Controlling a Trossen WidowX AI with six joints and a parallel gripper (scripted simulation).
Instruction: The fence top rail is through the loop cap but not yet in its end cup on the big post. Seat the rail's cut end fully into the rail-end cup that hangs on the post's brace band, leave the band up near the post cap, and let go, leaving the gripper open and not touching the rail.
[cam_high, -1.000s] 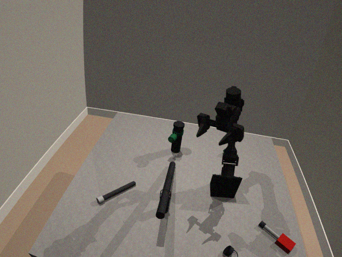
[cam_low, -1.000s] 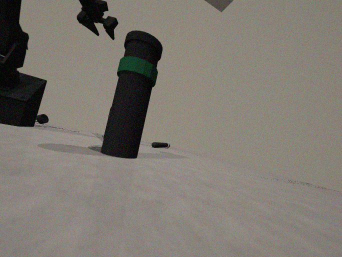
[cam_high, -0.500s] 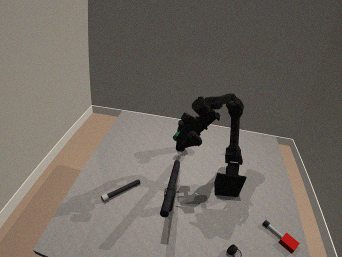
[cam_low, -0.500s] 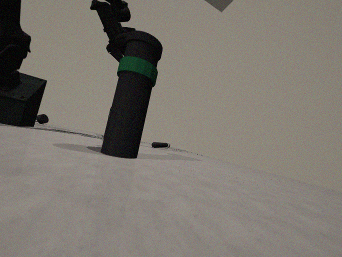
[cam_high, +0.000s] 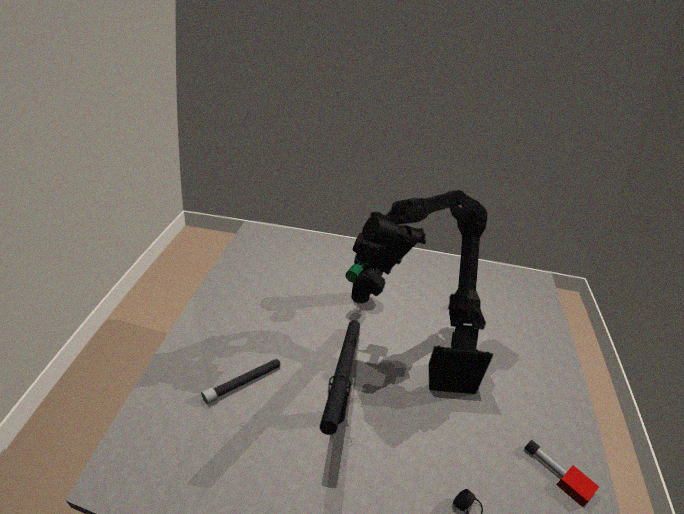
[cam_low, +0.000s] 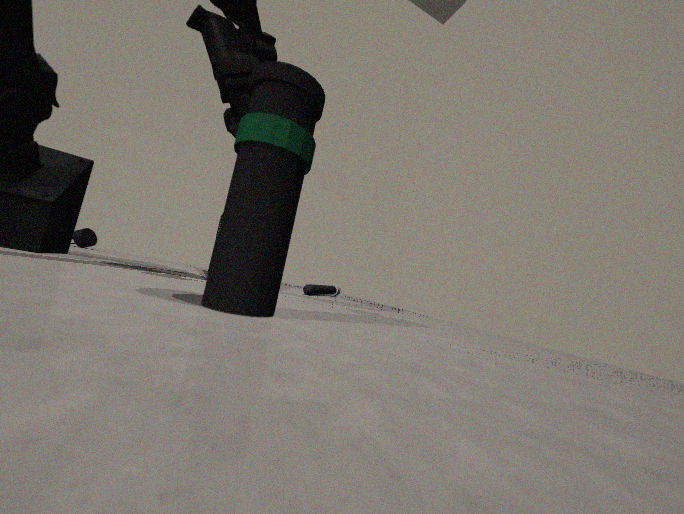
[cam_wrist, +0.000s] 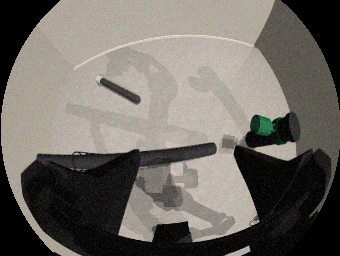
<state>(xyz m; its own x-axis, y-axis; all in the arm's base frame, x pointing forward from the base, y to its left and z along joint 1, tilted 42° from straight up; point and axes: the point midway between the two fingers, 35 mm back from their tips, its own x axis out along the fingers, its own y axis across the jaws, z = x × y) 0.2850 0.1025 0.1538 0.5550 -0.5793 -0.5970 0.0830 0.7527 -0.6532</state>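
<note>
My gripper tip is now 20 mm short of the green band, 220 mm to the left of it and 90 mm above it. The rest, counted from my gripper tip: black ring piece (370 mm behind, 450 mm to the left, 230 mm below).
</note>
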